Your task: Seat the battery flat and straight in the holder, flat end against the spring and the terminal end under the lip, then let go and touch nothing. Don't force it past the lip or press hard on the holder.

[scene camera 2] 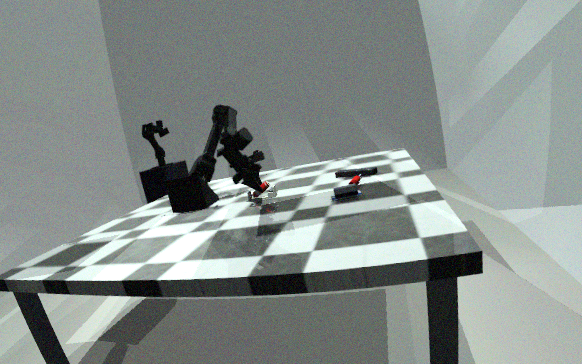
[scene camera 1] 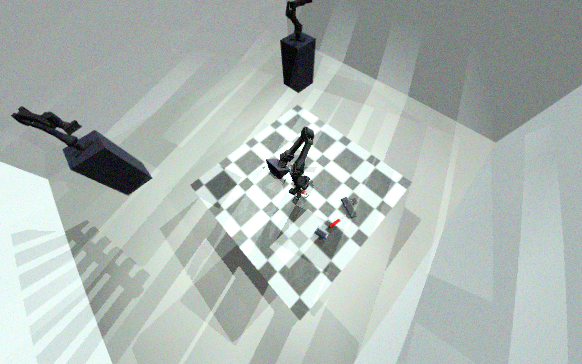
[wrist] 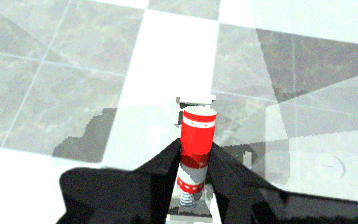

Scene:
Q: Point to a battery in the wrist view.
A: At 198,124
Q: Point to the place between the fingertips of my gripper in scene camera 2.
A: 263,190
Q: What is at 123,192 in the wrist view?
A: My gripper.

